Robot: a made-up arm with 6 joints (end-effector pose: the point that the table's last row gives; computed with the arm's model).
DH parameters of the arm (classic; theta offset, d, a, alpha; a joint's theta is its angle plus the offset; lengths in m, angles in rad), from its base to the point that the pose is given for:
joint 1: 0 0.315 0 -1.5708
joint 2: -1.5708 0 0.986 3.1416
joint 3: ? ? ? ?
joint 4: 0 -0.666 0 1.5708
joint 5: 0 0.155 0 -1.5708
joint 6: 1.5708 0 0 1.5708
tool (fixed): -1.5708 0 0 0
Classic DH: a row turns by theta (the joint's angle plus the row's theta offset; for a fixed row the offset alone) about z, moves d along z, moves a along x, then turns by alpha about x.
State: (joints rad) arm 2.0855 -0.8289 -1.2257 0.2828 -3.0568 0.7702
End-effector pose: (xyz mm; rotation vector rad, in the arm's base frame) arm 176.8 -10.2 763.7 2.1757 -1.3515 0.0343
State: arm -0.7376 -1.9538 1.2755 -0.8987 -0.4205 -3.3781
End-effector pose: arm -1240.6 996.9 9.0 0.8624 1.0933 1.8949
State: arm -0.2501 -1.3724 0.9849 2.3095 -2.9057 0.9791
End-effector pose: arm -1446.0 477.1 898.6 1.2523 0.5389 -0.9682
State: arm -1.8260 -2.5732 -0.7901 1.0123 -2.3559 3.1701
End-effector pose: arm 122.4 794.4 107.4 -0.4718 2.4127 -0.0503
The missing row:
joint 3: 0 0 0 -1.5708
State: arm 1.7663 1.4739 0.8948 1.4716 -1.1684 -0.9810
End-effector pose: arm -300.3 1595.3 175.0 -1.1457 -0.0099 0.5990
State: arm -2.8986 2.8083 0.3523 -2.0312 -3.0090 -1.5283
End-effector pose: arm 289.2 0.7 -930.9 -1.0135 0.6425 -2.7103
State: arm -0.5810 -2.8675 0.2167 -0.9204 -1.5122 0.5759
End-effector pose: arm -824.5 429.1 -472.8 -1.5319 -1.2832 -0.0419
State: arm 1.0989 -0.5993 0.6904 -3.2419 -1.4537 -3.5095
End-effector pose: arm -313.0 -274.0 1773.3 1.7360 -2.3427 0.7415
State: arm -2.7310 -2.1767 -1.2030 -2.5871 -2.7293 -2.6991
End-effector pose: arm 390.5 26.3 258.3 2.8811 0.2529 -0.8866
